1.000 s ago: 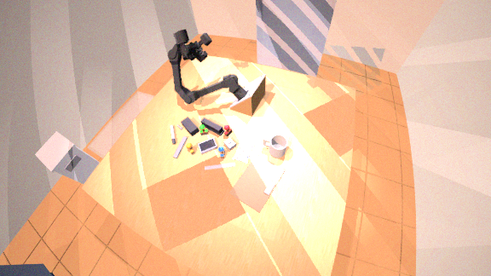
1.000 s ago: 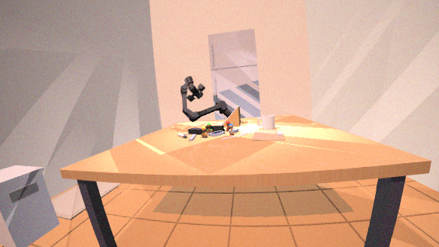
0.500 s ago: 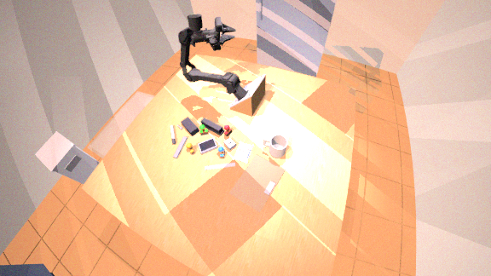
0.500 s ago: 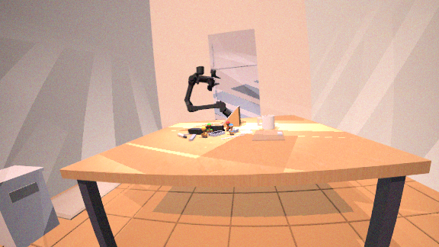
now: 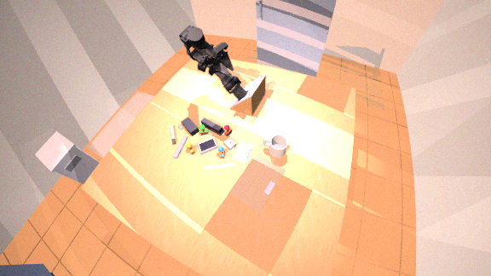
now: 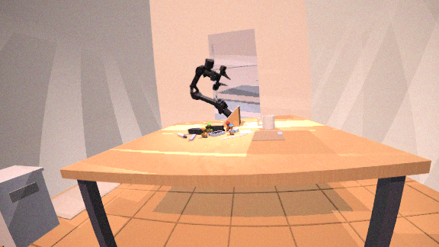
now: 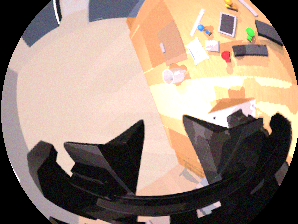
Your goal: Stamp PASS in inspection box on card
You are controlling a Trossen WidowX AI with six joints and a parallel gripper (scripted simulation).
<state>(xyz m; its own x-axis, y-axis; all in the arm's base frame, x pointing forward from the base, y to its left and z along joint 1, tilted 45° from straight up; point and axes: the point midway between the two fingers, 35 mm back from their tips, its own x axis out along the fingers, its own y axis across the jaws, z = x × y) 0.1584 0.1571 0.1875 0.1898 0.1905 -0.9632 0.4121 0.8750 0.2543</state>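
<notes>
Now: gripper tip 11 cm short of the green-knobbed stamp, 16 cm to the left of it and 31 cm above it. Also, from my gripper tip: red stamp (8 cm ahead, 3 cm to the right, 32 cm below); then blue-knobbed stamp (21 cm ahead, 2 cm to the right, 32 cm below); then white card (17 cm ahead, 8 cm to the left, 34 cm below).
</notes>
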